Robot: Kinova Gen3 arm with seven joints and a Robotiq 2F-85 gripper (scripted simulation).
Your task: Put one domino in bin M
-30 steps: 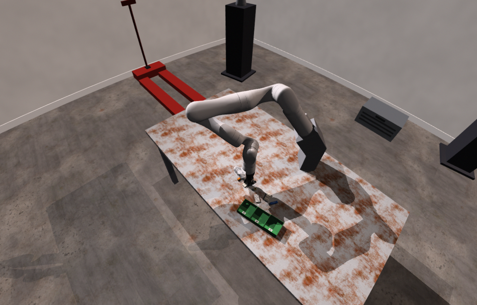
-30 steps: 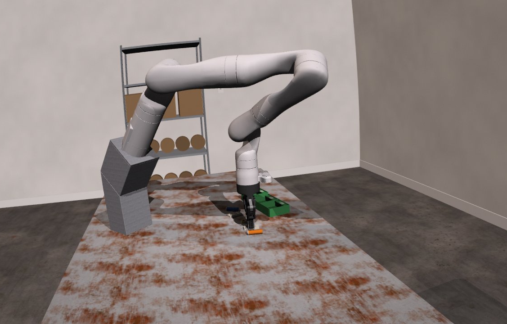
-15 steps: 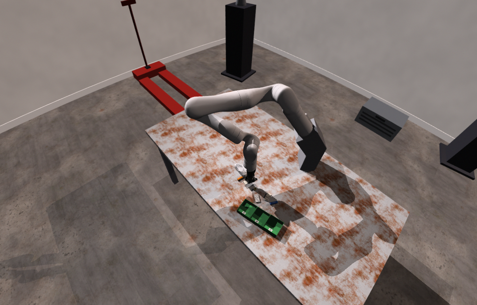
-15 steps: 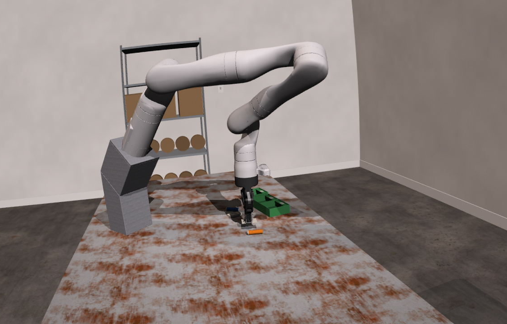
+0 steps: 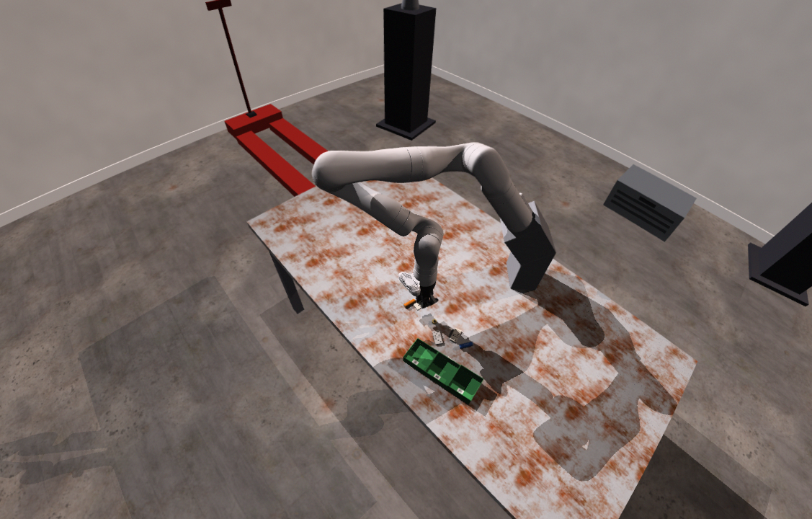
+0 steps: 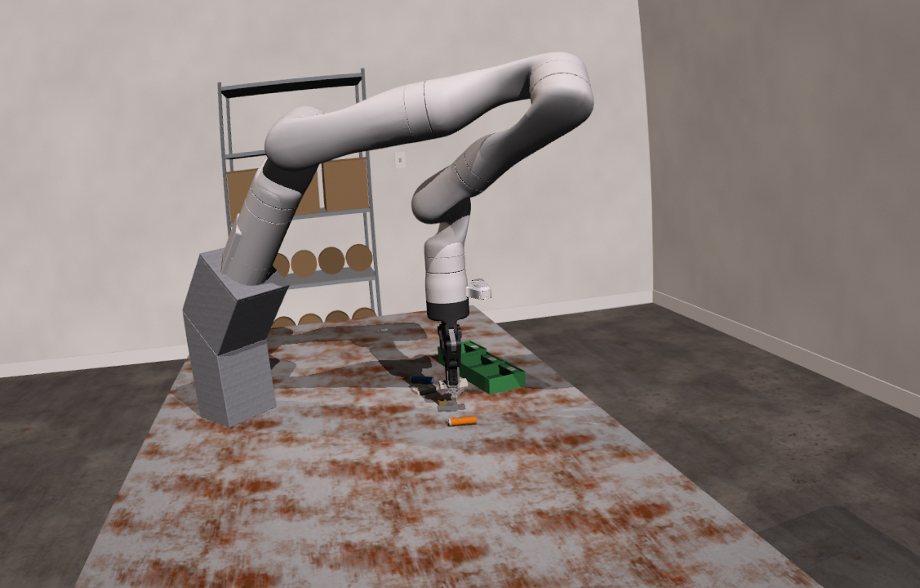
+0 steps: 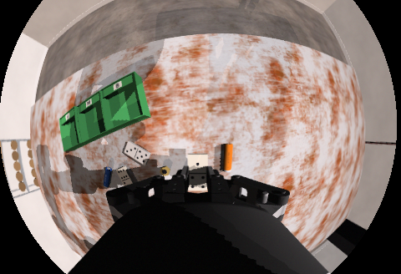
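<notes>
Now: hand 18 cm to the right of the green bin, 14 cm short of it and 6 cm above it. Round my hand: white domino: 2 cm below; yellow nut: 8 cm below, 6 cm to the left; orange cylinder: 7 cm below, 5 cm to the right, 1 cm behind.
</notes>
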